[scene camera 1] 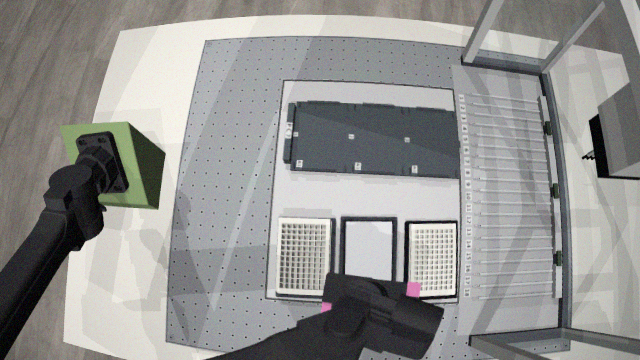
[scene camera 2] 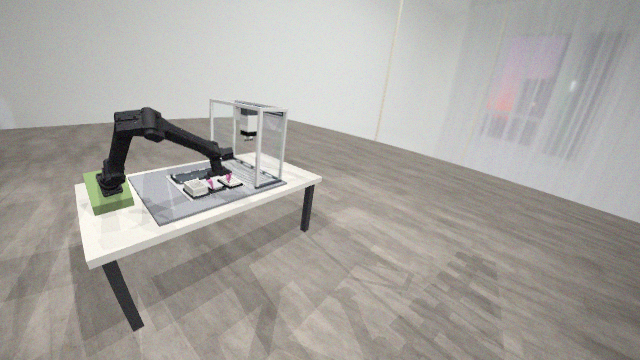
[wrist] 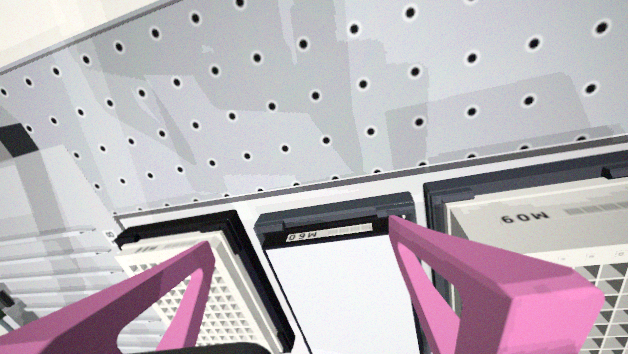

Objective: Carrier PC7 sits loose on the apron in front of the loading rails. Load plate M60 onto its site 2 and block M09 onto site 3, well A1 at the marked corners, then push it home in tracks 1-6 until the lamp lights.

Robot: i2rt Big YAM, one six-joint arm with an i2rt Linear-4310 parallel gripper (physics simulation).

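Where they show: gripper, fingertip midpoint: (scene camera 2: 220, 186) (wrist: 299, 238); arm's base at its link origin: (scene camera 1: 104, 161) (scene camera 2: 109, 183).
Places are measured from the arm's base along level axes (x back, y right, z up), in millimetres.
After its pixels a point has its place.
Observation:
Carrier PC7 (scene camera 1: 375, 150) @[x -499, y -32, z -91 mm] (scene camera 2: 190, 176) @[x -445, y -57, z -91 mm], dark grey with no labware on it, lies on the apron (scene camera 1: 370, 197) @[x -487, y 51, z -102 mm], its right end beside the track numbers of the loading rails (scene camera 1: 515, 172) @[x -786, y 10, z -102 mm]. Site 1 is at its left, site 3 nearest the rails; A1 labels run along its lower edge. White-topped plate M60 (scene camera 1: 369, 247) @[x -481, y 141, z -76 mm] (wrist: 345, 295) @[x -479, y 174, z -76 mm] sits in the middle dark holder. Tall white block M09 (scene camera 1: 304, 255) @[x -374, y 153, z -66 mm] (scene camera 2: 196, 187) @[x -359, y 192, z -52 mm] (wrist: 525, 217) @[x -385, y 220, z -69 mm] is in the left holder in scene camera 1. My gripper (scene camera 1: 370, 298) @[x -489, y 229, z -68 mm] (scene camera 2: 219, 181) @[x -489, y 229, z -68 mm] (wrist: 299, 238) @[x -489, y 229, z -68 mm] is open and empty, its pink fingertips above M60's label end, one towards each side.
A white gridded plate (scene camera 1: 432, 257) @[x -591, y 164, z -80 mm] (wrist: 225, 300) @[x -565, y 180, z -76 mm] sits in the right holder; its label is unreadable. A framed enclosure (scene camera 1: 482, 30) @[x -710, y -228, z 32 mm] (scene camera 2: 258, 150) @[x -672, y 334, z 140 mm] stands around the rails, with an instrument head (scene camera 1: 620, 130) @[x -785, y 50, z 229 mm] (scene camera 2: 248, 122) @[x -787, y 95, z 256 mm] hanging inside. The arm stands on a green base (scene camera 1: 145, 170) @[x -78, y 9, z -38 mm] (scene camera 2: 112, 202) @[x 15, y 63, z -70 mm].

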